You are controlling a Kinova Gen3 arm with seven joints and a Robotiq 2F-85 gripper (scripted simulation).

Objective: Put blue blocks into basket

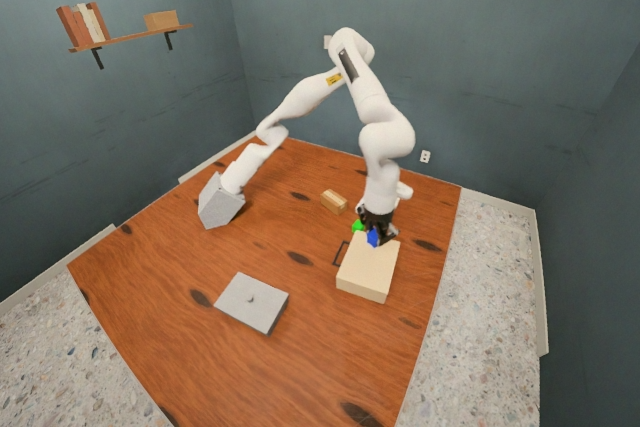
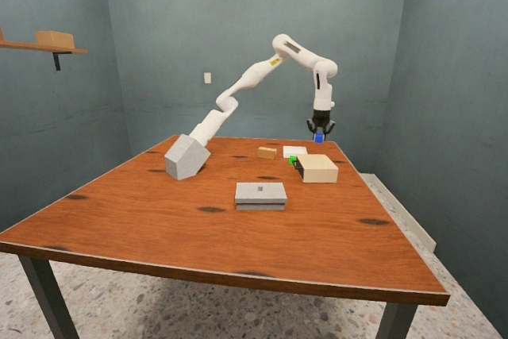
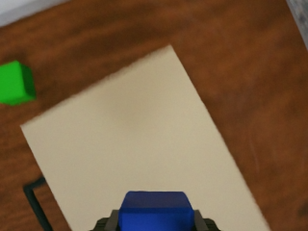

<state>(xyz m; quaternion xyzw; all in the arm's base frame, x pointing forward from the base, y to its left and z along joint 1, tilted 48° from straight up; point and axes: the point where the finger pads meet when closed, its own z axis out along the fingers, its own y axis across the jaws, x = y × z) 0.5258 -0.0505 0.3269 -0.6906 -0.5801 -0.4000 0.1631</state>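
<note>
Now: the white basket 26 cm to the left of my hand, 19 cm below it and 18 cm behind it. From my hand the other things lie so: light wooden cabinet 16 cm below, 1 cm behind; then green block 18 cm below, 15 cm behind, 11 cm to the left; then red block 29 cm behind, 18 cm below, 13 cm to the left.
</note>
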